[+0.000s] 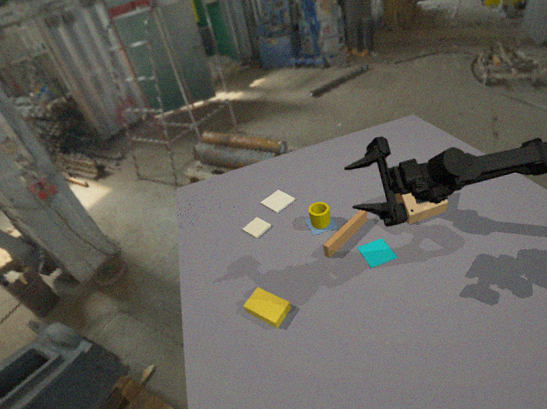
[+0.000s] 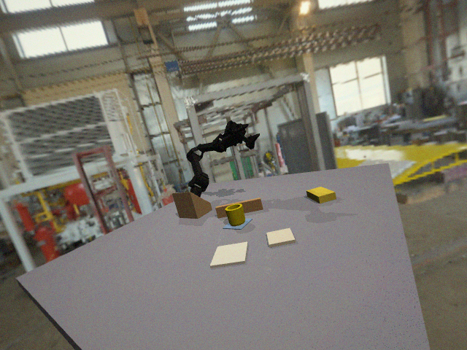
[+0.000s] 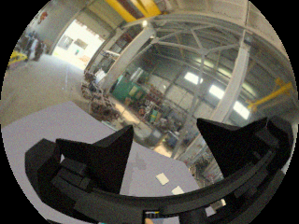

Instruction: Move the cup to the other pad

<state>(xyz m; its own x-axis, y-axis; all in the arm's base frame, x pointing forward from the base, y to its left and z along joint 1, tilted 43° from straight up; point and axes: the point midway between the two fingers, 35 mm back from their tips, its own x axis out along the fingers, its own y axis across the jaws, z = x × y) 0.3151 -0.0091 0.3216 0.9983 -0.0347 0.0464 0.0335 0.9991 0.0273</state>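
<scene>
Now: gripper tip 10 mm short of the yellow cup, 280 mm to the left of it and 310 mm above it. The rest, counted from my gripper tip: wooden bar (50 mm behind, 180 mm to the right, 330 mm below); cyan pad (110 mm behind, 90 mm to the right, 360 mm below).
</scene>
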